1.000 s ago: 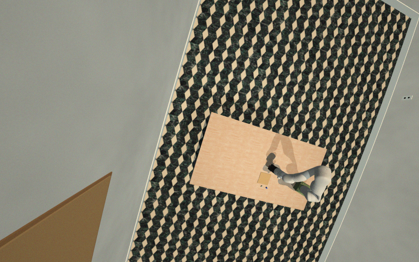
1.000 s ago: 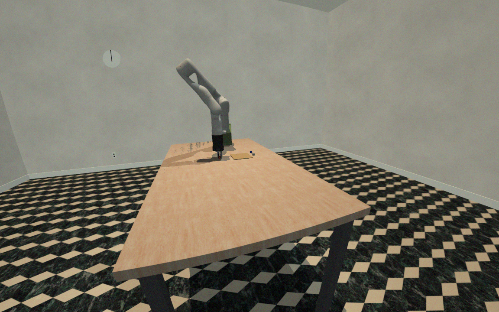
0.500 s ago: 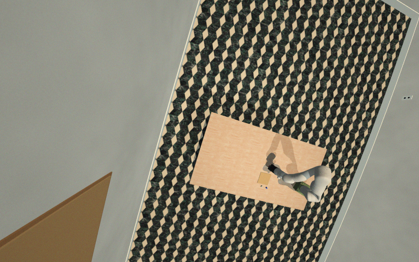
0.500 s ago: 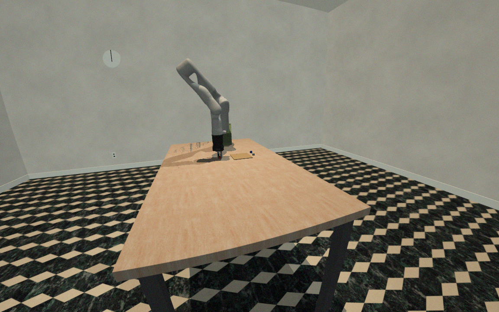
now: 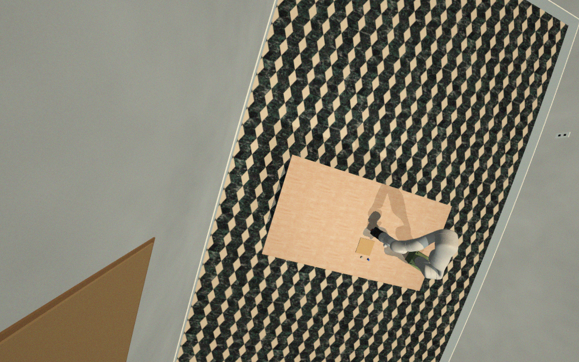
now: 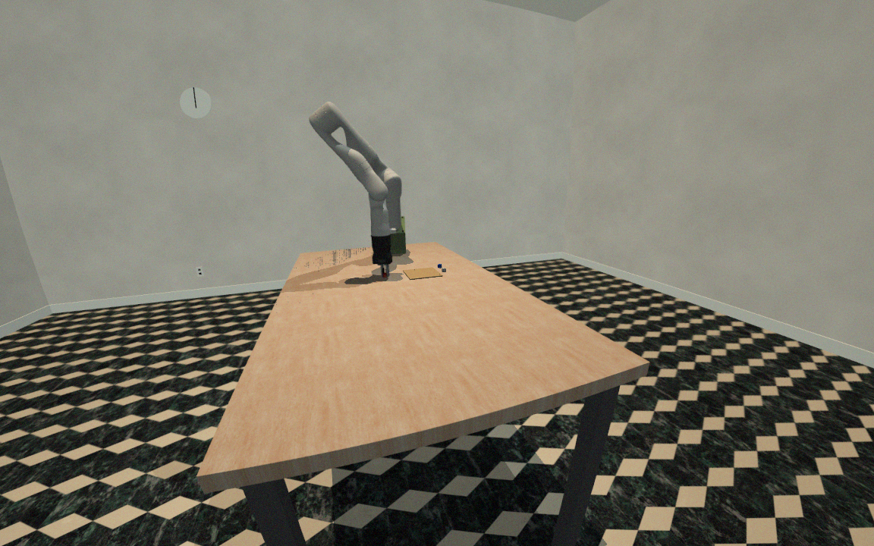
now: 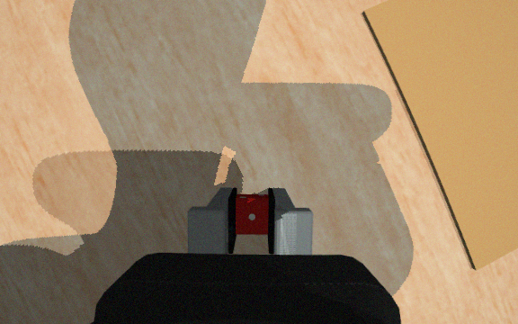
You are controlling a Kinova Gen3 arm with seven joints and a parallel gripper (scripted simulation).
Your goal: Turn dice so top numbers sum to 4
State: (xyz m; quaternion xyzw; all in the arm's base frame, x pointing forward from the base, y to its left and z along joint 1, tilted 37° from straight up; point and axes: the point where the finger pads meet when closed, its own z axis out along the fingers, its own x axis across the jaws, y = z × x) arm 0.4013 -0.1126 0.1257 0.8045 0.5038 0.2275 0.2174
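My gripper is now 1 cm short of the tan mat, 16 cm to the right of it and 2 cm above it. Round my hand: blue die: 5 cm behind, 26 cm to the left, 1 cm below; then red die: 1 cm below; then white die: 2 cm ahead, 26 cm to the left, 1 cm below.
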